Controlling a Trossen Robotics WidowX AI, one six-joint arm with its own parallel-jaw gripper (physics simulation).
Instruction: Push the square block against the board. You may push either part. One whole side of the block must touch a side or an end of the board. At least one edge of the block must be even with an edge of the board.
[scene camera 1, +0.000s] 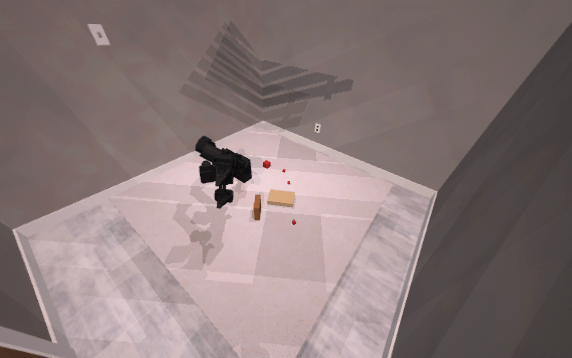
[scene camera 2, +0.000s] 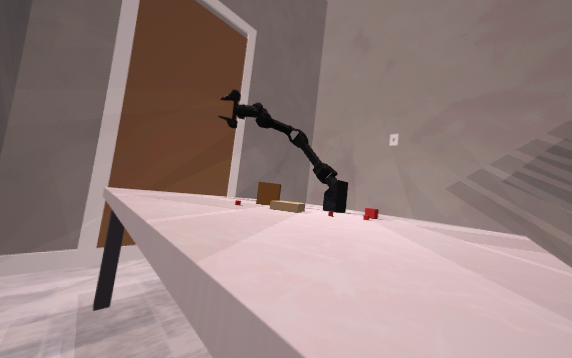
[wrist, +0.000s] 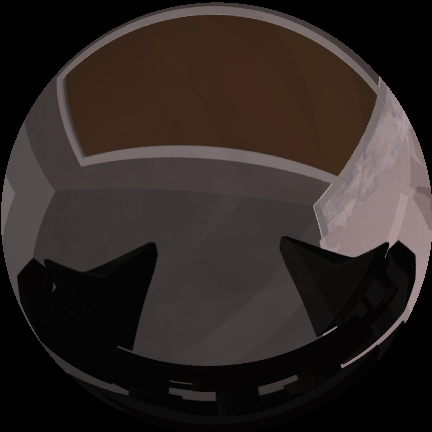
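Where they show: gripper, fingertip midpoint: (scene camera 1: 217, 197) (scene camera 2: 219, 107) (wrist: 218, 246); arm's base, origin of the base link: (scene camera 2: 335, 187).
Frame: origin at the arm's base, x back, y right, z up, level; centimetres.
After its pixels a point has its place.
The brown square block (scene camera 1: 257, 207) @(x -34.3, y 18.6, z -1.9 cm) (scene camera 2: 268, 193) @(x -32.0, y 14.5, z -6.8 cm) stands upright on its narrow edge on the pale table. The tan rectangular board (scene camera 1: 281, 198) @(x -35.2, y -0.6, z -9.2 cm) (scene camera 2: 287, 206) @(x -40.1, y -7.4, z -10.5 cm) lies flat beside it. In scene camera 1 a narrow strip of table shows between them, with the block on the left, so they are apart. My gripper (scene camera 2: 220, 107) @(x -47.3, y 45.7, z 35.4 cm) (wrist: 218, 246) @(x -47.3, y 45.7, z 35.4 cm) is open and empty, high above the table in scene camera 2, with its fingers pointing sideways toward the door side. Neither the block nor the board shows in the wrist view.
A larger red cube (scene camera 1: 266, 164) @(x -4.6, y -19.4, z -8.8 cm) (scene camera 2: 371, 213) @(x -5.4, y -21.7, z -10.1 cm) and small red cubes (scene camera 1: 284, 170) @(x -17.4, y -25.1, z -10.9 cm) (scene camera 1: 288, 182) @(x -27.9, y -16.8, z -11.0 cm) (scene camera 2: 330, 213) @(x -28.6, y -17.6, z -11.2 cm) lie beyond the board in scene camera 1. Another small red cube (scene camera 1: 294, 222) @(x -51.7, y 7.5, z -10.7 cm) (scene camera 2: 237, 202) @(x -51.9, y 6.6, z -11.2 cm) lies on the near side of the board there. The arm's black base (scene camera 2: 336, 196) @(x -4.9, y -4.0, z -4.5 cm) stands on the table.
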